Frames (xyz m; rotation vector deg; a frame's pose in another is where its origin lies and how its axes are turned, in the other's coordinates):
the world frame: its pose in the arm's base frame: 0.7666 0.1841 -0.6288 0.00 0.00 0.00
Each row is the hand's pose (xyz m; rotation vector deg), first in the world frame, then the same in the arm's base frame.
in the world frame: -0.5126 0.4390 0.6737 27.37 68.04 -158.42
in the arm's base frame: 0.2540 0.6231 0.0449 27.37 68.04 -158.42
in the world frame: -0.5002 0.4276 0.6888 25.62 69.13 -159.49
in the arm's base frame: 0.2664 0.6117 0.0600 25.62 69.13 -159.49
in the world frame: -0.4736 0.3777 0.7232 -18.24 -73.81 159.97
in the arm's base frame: 0.2930 0.5618 0.0944 -18.24 -73.81 159.97
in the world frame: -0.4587 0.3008 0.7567 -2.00 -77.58 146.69
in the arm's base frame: 0.3079 0.4849 0.1279 -2.00 -77.58 146.69
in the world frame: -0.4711 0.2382 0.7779 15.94 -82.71 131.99
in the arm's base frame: 0.2955 0.4223 0.1491 15.94 -82.71 131.99
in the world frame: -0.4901 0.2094 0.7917 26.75 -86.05 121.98
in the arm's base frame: 0.2765 0.3935 0.1629 26.75 -86.05 121.98
